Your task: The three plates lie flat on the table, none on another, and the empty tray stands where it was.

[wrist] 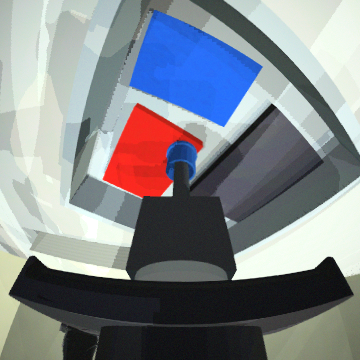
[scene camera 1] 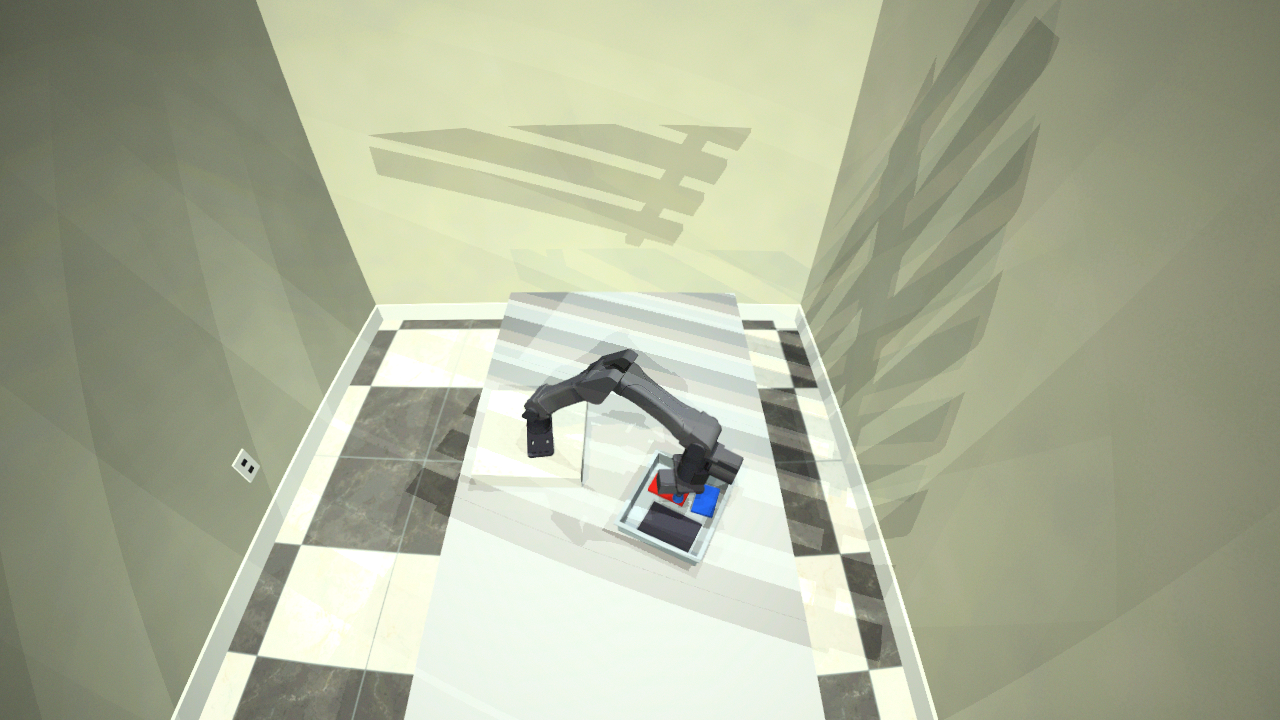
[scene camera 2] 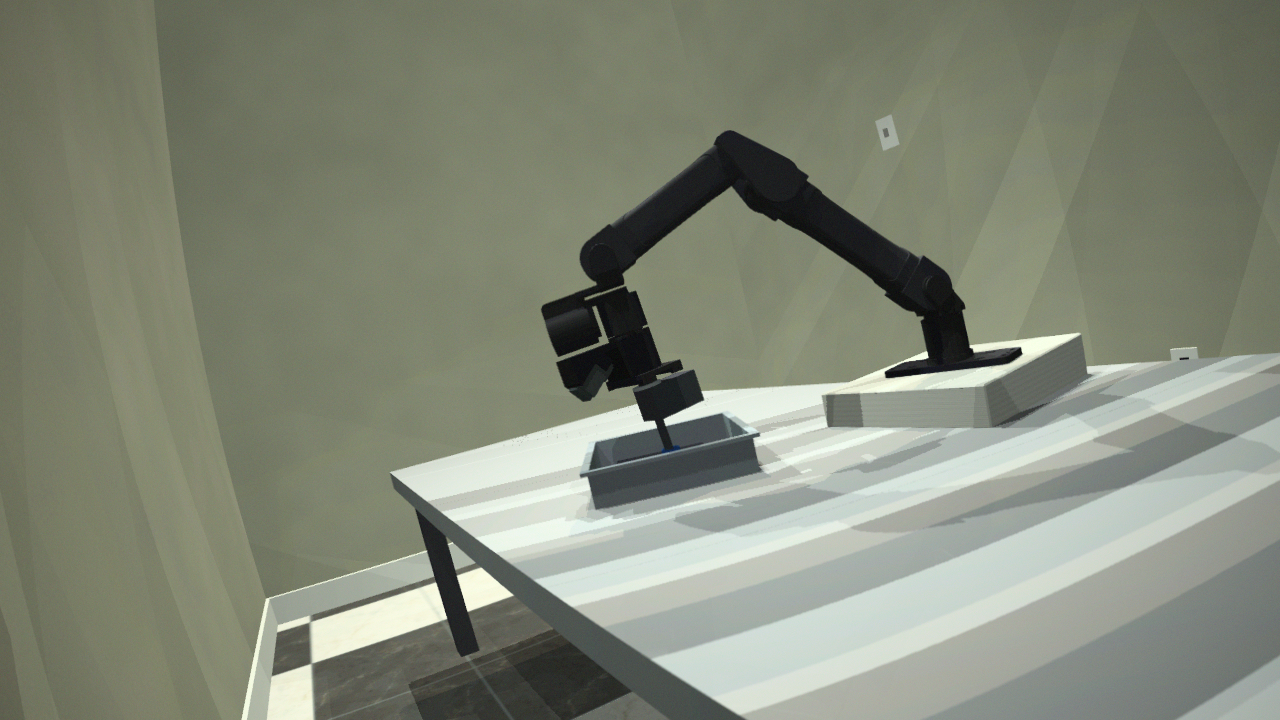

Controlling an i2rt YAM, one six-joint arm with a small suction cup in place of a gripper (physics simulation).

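Where they show: hand, tool point: (wrist: 180,151) (scene camera 1: 677,499); arm's base, link origin: (scene camera 1: 539,427) (scene camera 2: 951,366).
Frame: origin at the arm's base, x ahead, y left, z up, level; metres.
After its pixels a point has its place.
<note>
A grey tray (scene camera 1: 653,540) {x 0.253, y -0.372, z -0.006 m} (scene camera 2: 670,475) {x 0.401, y -0.189, z -0.035 m} (wrist: 286,212) {x 0.268, y -0.374, z -0.022 m} stands on the table and holds three flat plates side by side. They are a red plate (scene camera 1: 660,487) (wrist: 139,161) {x 0.335, y -0.209, z -0.043 m}, a blue plate (scene camera 1: 706,502) {x 0.412, y -0.277, z -0.044 m} (wrist: 193,68) {x 0.416, y -0.267, z -0.044 m} and a dark grey plate (scene camera 1: 669,525) {x 0.304, y -0.324, z -0.043 m} (wrist: 257,168) {x 0.320, y -0.330, z -0.043 m}. My suction cup (scene camera 2: 666,445) (wrist: 181,157) is down inside the tray. It sits on the red plate near the corner closest to the dark plate. From scene camera 2 the tray wall hides the plates.
The arm's base stands on a white slab (scene camera 1: 500,447) {x -0.109, y -0.056, z 0.003 m} (scene camera 2: 985,393) {x 0.142, y 0.109, z -0.014 m} on the table (scene camera 1: 582,626) {x 0.064, y -0.533, z -0.057 m} (scene camera 2: 895,555) {x 0.496, y 0.180, z -0.056 m}, behind the tray. The tray is near one long edge of the table. A tiled floor lies below.
</note>
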